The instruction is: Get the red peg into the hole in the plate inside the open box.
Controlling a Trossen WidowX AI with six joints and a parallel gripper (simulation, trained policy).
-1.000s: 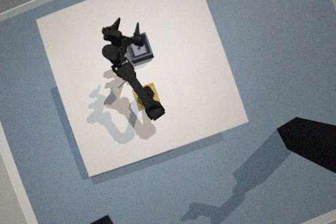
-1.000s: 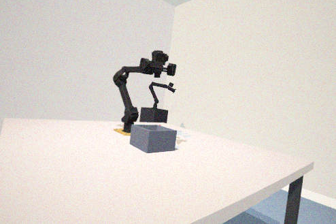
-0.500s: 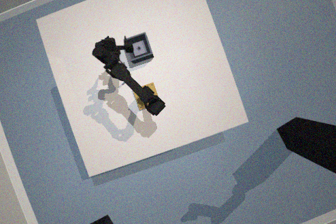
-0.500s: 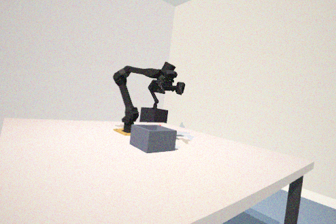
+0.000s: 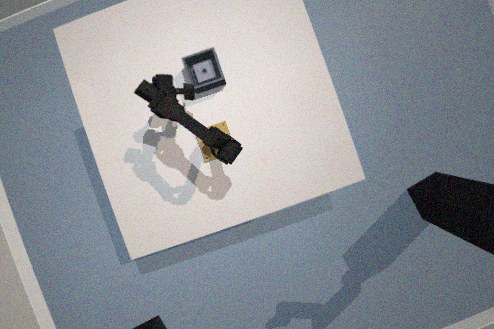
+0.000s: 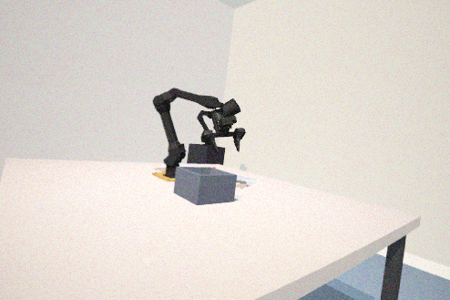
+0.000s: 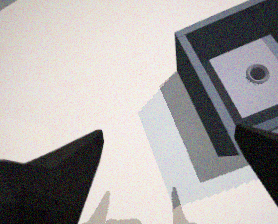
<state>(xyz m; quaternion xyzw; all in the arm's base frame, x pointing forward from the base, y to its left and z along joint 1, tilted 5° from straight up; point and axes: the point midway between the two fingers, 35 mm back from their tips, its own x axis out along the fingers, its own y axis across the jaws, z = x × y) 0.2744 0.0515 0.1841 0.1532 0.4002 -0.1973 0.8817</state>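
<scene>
My gripper tip is 120 mm past the red peg, 60 mm to the right of it and 120 mm above it. From my gripper tip the other things lie so: grey box: 20 mm ahead, 140 mm to the right, 140 mm below; then pale plate: 20 mm ahead, 140 mm to the right, 120 mm below.
</scene>
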